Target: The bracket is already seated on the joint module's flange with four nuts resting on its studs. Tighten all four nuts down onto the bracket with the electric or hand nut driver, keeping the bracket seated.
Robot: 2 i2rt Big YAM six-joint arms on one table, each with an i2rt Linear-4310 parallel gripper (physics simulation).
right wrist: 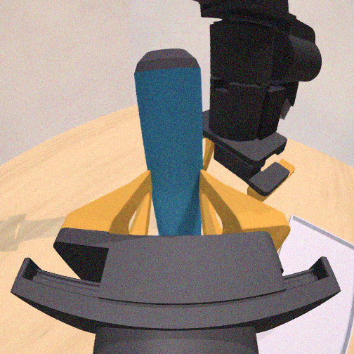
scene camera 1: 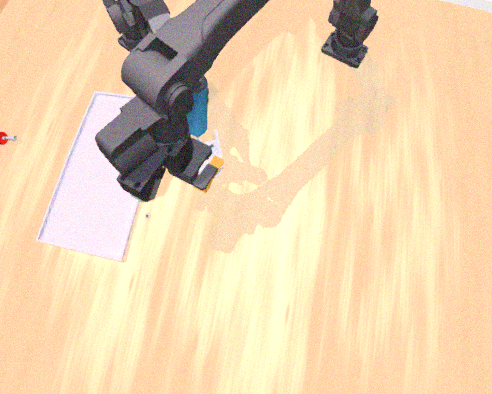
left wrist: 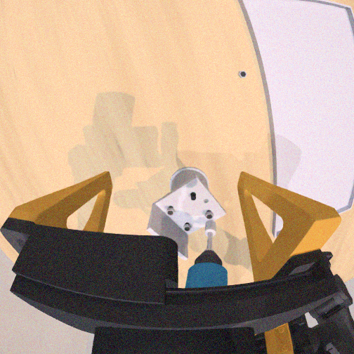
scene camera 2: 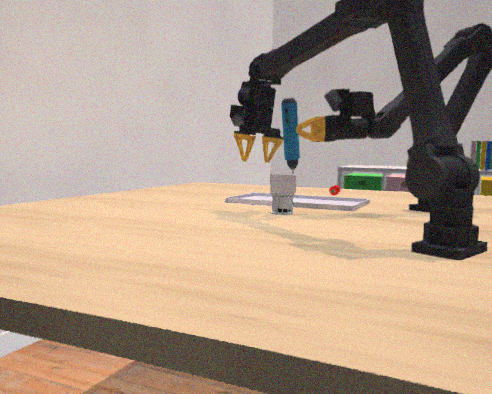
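Where they show: left gripper, fingertip midpoint: [scene camera 1: 185, 179] [scene camera 2: 255, 161]; right gripper, fingertip midpoint: [scene camera 2: 293, 129]; left arm's base at its link origin: [scene camera 1: 344, 51] [scene camera 2: 449, 251].
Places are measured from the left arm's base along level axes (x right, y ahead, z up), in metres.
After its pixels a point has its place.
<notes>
The white bracket [left wrist: 186, 208] sits on the grey joint module [scene camera 2: 282, 194] @(x 0.104, y 0.494, z 0.056 m) on the table, with nuts on its studs. My right gripper [scene camera 2: 301, 129] @(x 0.144, y 0.494, z 0.229 m) is shut on the blue nut driver [scene camera 2: 290, 129] @(x 0.120, y 0.485, z 0.229 m), held upright. The driver's socket [left wrist: 210, 227] stands on the nut at the bracket's right corner in the left wrist view. My left gripper [scene camera 2: 258, 148] is open and empty, hovering above the bracket and beside the driver. The driver's handle also shows in the right wrist view [right wrist: 170, 147] and in scene camera 1 [scene camera 1: 198, 111] @(x 0.119, y 0.512, z 0.244 m).
A flat white tray [scene camera 1: 92, 176] @(x 0.364, y 0.683, z 0.004 m) lies beside the module. A small loose nut [left wrist: 241, 74] lies on the table near the tray's edge. A red object [scene camera 2: 334, 190] @(x 0.634, y 0.712, z 0.021 m) and a bin with green and pink parts [scene camera 2: 373, 180] stand at the back.
</notes>
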